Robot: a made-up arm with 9 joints. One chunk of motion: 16 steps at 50 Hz.
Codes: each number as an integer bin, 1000 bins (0 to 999) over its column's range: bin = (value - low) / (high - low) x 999, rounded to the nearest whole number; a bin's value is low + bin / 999 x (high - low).
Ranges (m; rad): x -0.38..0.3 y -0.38..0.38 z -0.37..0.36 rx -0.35..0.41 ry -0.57..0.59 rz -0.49..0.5
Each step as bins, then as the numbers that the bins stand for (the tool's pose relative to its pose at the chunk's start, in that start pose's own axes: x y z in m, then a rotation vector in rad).
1 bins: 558 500 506 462 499 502
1 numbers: -0.0002 0.0004 -0.0003 0.0015 0.0094 0.0075
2 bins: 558 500 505 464 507 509
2 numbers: -0.0002 0.0004 -0.0010 0.0030 0.0187 0.0144
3 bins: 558 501 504 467 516 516
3 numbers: -0.0002 0.0011 -0.0017 0.0053 0.0292 0.0214
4 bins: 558 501 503 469 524 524
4 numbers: -0.0002 0.0011 -0.0024 0.0068 0.0384 0.0293
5 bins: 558 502 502 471 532 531
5 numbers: -0.0002 0.0019 -0.0032 0.0083 0.0477 0.0362
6 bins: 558 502 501 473 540 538
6 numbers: -0.0002 0.0019 -0.0039 0.0098 0.0570 0.0432
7 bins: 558 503 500 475 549 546
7 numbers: -0.0002 0.0027 -0.0046 0.0114 0.0675 0.0511
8 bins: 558 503 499 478 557 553
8 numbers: -0.0002 0.0027 -0.0054 0.0136 0.0768 0.0580
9 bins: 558 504 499 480 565 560
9 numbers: -0.0002 0.0034 -0.0054 0.0152 0.0861 0.0650
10 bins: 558 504 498 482 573 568
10 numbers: -0.0002 0.0034 -0.0061 0.0167 0.0953 0.0729
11 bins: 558 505 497 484 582 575
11 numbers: -0.0002 0.0042 -0.0068 0.0182 0.1058 0.0798
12 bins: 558 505 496 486 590 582
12 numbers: -0.0002 0.0042 -0.0076 0.0197 0.1151 0.0868
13 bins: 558 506 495 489 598 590
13 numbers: -0.0002 0.0049 -0.0083 0.0220 0.1244 0.0947
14 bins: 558 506 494 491 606 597
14 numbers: -0.0002 0.0049 -0.0090 0.0235 0.1337 0.1016
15 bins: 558 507 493 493 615 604
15 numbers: -0.0002 0.0057 -0.0097 0.0251 0.1441 0.1086
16 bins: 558 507 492 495 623 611
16 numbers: -0.0002 0.0057 -0.0105 0.0266 0.1534 0.1155
